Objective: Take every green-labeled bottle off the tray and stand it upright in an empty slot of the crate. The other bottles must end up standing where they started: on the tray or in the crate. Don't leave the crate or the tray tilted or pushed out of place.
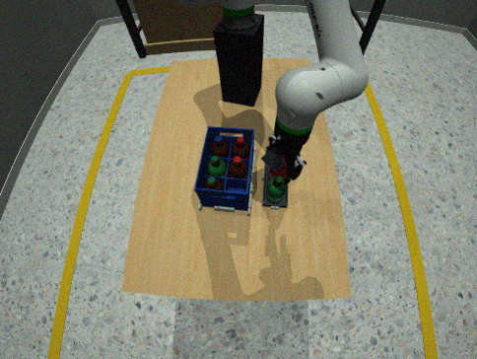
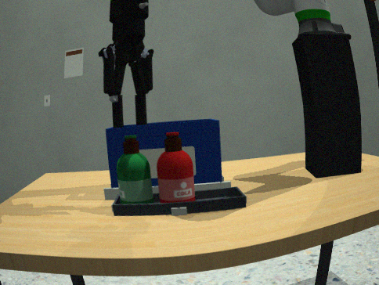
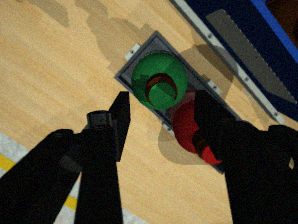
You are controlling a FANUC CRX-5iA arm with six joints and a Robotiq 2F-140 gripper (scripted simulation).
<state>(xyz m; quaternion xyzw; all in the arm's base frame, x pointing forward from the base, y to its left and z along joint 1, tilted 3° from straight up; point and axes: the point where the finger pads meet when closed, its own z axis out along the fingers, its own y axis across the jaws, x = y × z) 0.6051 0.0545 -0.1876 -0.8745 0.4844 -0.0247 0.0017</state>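
My hand is 130 mm above the red cola bottle, 80 mm past it and 20 mm to the right of it. Round my hand: blue crate: 180 mm to the right, 130 mm below, 110 mm behind; tray: 200 mm below, 80 mm behind, 20 mm to the left.
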